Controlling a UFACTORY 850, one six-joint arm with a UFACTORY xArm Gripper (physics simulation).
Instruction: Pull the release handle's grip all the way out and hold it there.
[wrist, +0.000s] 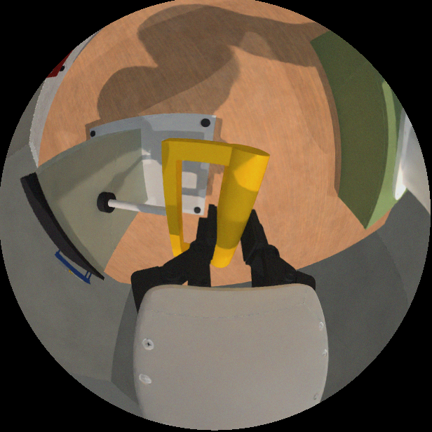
In view: the gripper (228, 218) and a grey base plate (154, 128).
